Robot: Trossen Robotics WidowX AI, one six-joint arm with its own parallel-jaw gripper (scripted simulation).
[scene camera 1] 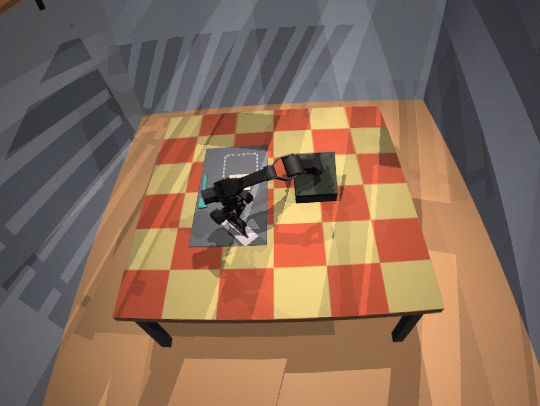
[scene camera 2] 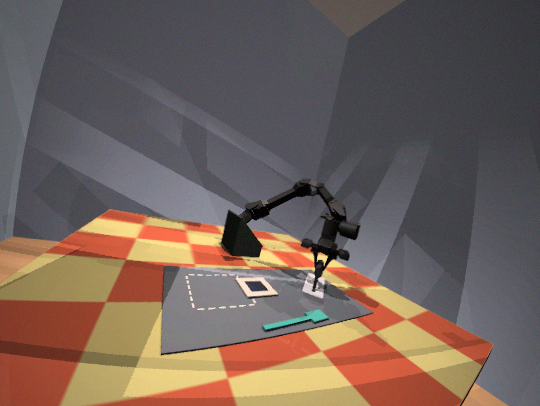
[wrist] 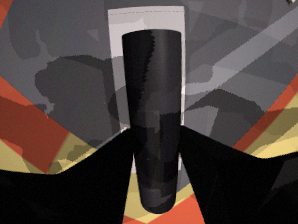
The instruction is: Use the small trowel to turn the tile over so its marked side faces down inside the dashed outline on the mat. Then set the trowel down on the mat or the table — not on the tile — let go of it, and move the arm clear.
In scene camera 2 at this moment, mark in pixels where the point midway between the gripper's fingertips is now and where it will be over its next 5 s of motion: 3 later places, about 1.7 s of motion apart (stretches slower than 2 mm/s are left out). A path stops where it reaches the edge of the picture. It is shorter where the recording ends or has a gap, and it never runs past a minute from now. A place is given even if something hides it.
My gripper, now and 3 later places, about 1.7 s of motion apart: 319,269; 321,258; 320,263; 315,263
